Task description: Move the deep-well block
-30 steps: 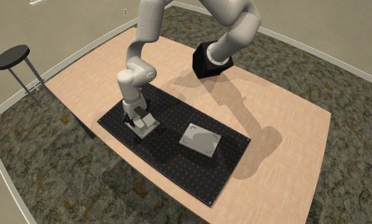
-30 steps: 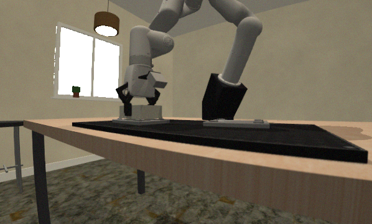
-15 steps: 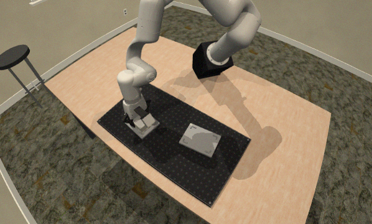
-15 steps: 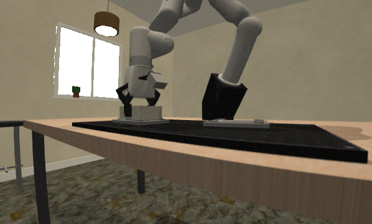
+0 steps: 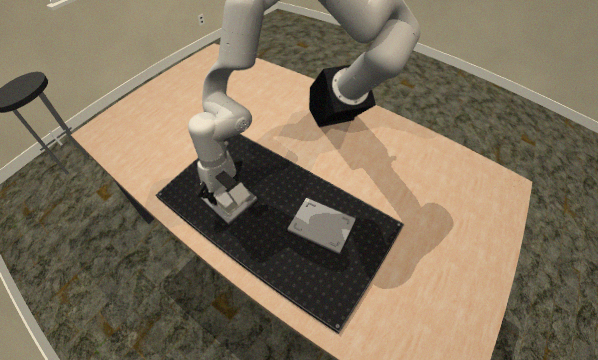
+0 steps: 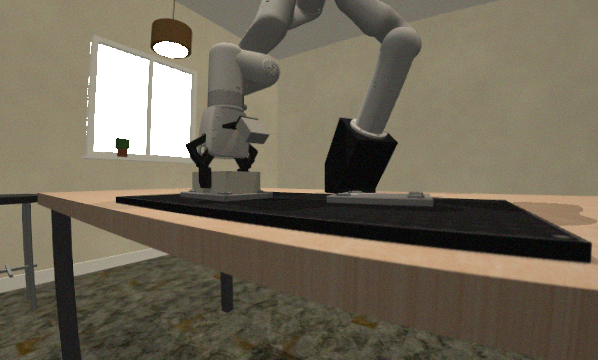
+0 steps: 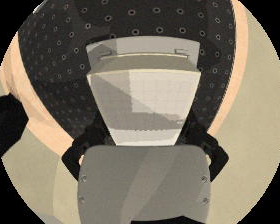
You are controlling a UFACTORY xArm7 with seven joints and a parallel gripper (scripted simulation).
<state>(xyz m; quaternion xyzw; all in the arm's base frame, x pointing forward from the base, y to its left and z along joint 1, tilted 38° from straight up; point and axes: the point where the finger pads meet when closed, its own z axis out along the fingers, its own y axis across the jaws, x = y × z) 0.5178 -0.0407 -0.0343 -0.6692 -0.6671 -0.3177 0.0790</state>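
Right now the deep-well block is right at my hand. Round my hand: nest N1: 15 cm behind, 27 cm to the left, 3 cm below; nest N2: 3 cm below.
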